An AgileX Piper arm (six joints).
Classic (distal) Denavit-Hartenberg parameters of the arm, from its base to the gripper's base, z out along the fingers. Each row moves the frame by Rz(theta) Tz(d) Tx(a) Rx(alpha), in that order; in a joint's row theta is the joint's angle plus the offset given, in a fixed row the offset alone. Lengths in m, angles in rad.
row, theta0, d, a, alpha
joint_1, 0, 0.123, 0, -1.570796
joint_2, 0.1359, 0, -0.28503, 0
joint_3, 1.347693, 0, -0.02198, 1.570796
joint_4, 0, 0.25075, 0, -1.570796
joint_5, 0, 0, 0, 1.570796
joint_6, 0, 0.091, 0, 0
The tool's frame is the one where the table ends.
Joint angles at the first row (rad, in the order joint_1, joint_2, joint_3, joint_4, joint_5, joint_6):
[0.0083 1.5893 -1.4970 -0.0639 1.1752 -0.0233]
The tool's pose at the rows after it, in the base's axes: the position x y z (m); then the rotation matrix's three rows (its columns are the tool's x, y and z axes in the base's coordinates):
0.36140 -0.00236 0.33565; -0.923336 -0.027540 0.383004; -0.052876 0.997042 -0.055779; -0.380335 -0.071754 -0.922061
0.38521 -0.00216 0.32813; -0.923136 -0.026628 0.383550; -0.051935 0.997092 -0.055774; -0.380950 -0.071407 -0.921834
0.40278 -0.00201 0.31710; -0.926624 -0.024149 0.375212; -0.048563 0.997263 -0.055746; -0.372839 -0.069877 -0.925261
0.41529 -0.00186 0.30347; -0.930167 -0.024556 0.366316; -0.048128 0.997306 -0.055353; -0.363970 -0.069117 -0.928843
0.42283 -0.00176 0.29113; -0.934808 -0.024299 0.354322; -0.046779 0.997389 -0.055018; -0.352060 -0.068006 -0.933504
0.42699 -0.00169 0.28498; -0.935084 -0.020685 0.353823; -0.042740 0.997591 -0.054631; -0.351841 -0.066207 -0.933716
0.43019 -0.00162 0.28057; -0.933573 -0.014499 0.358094; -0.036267 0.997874 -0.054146; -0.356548 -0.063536 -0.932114
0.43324 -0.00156 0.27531; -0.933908 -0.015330 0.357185; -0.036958 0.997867 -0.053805; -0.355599 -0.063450 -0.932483
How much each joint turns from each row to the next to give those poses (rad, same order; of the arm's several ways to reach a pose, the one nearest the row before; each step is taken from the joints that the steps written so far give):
[0.0000 0.1147 -0.1191 0.0000 0.0023 0.0025]
[0.0000 0.0877 -0.0883 0.0000 0.0000 0.0010]
[0.0000 0.0686 -0.0555 0.0000 -0.0040 0.0036]
[0.0000 0.0503 -0.0222 0.0000 -0.0185 0.0016]
[0.0000 0.0334 -0.0039 0.0000 -0.0165 0.0023]
[0.0000 0.0168 -0.0020 0.0000 -0.0144 0.0049]
[0.0000 0.0115 0.0001 0.0000 -0.0160 0.0074]
[0.0000 0.0131 0.0000 0.0000 -0.0121 0.0000]

